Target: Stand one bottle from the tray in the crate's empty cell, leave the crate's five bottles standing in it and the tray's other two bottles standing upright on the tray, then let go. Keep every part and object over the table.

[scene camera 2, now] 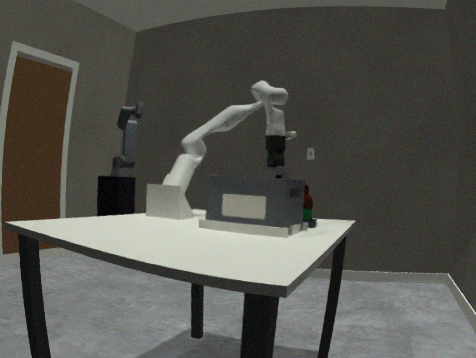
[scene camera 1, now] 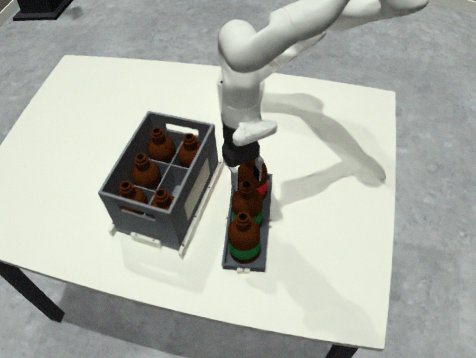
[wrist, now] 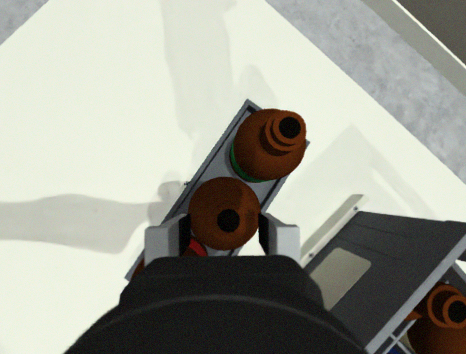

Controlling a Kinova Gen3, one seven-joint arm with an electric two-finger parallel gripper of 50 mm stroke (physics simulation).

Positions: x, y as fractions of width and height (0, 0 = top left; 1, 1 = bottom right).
Scene:
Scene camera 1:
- gripper: 0.52, 0.51
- green-label bottle: 0.51, 0.65
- brown green-label bottle: 0.52, 0.56

